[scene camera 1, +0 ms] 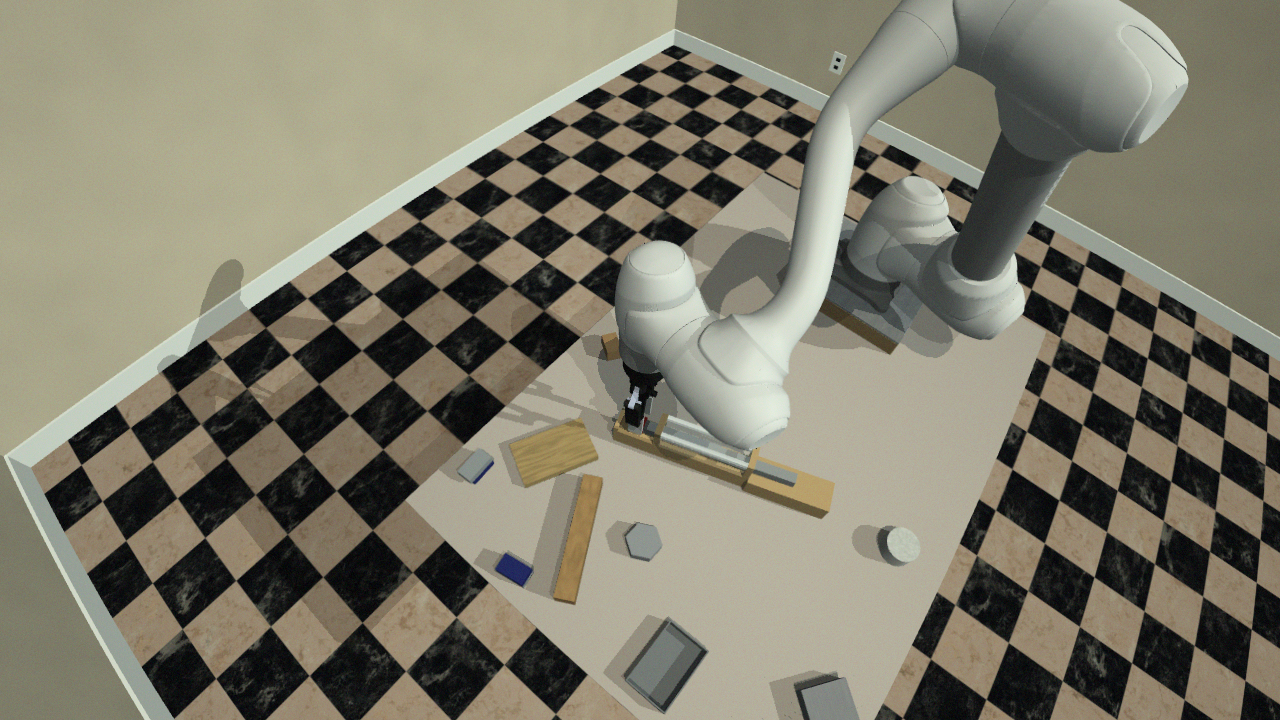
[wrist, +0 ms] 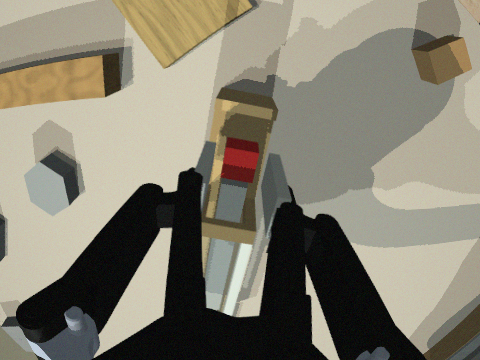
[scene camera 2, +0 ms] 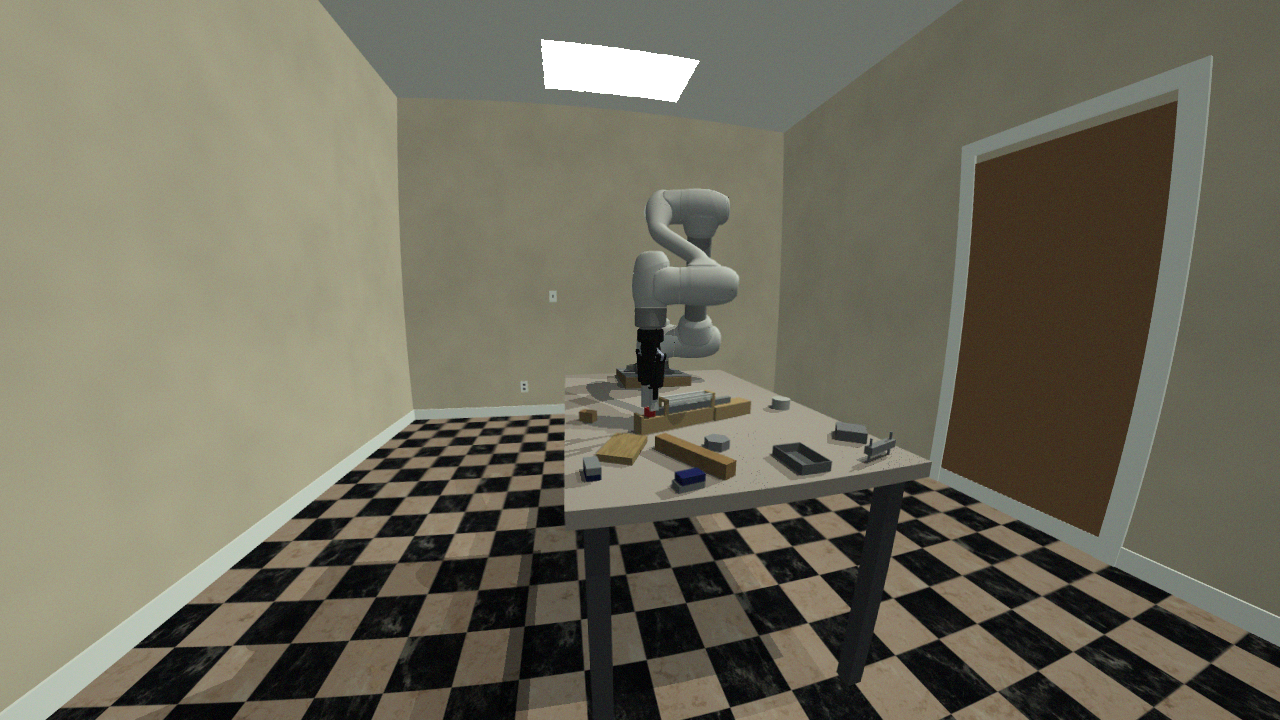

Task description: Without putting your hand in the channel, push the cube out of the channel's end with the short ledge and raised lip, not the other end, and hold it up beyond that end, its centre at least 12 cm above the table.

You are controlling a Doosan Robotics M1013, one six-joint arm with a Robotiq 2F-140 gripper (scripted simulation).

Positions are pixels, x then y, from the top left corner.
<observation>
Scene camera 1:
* gripper: 639,420
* wooden board: 556,451
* pale round disc: 900,546
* blue block: 509,567
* wooden bar: 569,578
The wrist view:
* gripper: 239,164
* red cube: 241,156
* small wooden block: 438,61
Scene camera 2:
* gripper: 649,408
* wooden board: 621,448
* grey tray: 795,454
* wooden bar: 723,467
</observation>
